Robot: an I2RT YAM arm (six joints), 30 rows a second.
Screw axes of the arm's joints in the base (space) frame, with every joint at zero. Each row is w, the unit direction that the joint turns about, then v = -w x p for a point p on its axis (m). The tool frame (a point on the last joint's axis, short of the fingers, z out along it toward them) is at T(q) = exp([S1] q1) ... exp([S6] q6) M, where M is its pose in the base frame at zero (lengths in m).
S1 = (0, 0, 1, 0, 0, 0)
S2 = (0, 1, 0, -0.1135, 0, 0.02)
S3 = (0, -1, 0, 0.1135, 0, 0.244)
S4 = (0, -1, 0, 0.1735, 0, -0.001)
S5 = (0, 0, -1, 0, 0.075, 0)
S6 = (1, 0, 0, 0, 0.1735, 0)
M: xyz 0.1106 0 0.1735 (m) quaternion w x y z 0.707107 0 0.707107 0
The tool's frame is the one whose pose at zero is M.
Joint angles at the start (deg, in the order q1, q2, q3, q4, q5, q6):
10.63 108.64 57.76 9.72 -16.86 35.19
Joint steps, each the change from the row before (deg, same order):
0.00 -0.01 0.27 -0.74 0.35 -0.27
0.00 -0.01 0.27 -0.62 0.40 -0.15
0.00 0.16 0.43 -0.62 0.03 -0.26
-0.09 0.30 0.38 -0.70 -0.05 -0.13
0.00 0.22 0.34 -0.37 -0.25 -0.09
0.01 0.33 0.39 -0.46 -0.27 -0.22
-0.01 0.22 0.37 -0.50 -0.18 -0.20
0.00 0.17 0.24 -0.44 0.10 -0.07
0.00 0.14 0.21 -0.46 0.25 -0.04
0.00 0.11 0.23 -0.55 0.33 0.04
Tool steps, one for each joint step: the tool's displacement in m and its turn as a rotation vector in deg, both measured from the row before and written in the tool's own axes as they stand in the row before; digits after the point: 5 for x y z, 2 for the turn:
-0.00038 0.00005 -0.00013 0.54 0.16 -0.14
-0.00058 0.00016 -0.00014 0.51 0.04 -0.05
-0.00077 0.00032 0.00054 0.22 0.26 -0.16
-0.00029 -0.00089 0.00102 0.34 0.47 0.10
-0.00043 0.00019 0.00083 -0.07 0.34 -0.02
-0.00018 -0.00006 0.00132 -0.01 0.47 -0.11
-0.00044 0.00007 0.00078 0.04 0.37 -0.09
-0.00008 -0.00025 0.00064 0.28 0.24 0.04
-0.00003 -0.00035 0.00052 0.42 0.17 0.07
-0.00011 -0.00030 0.00036 0.50 0.16 0.16

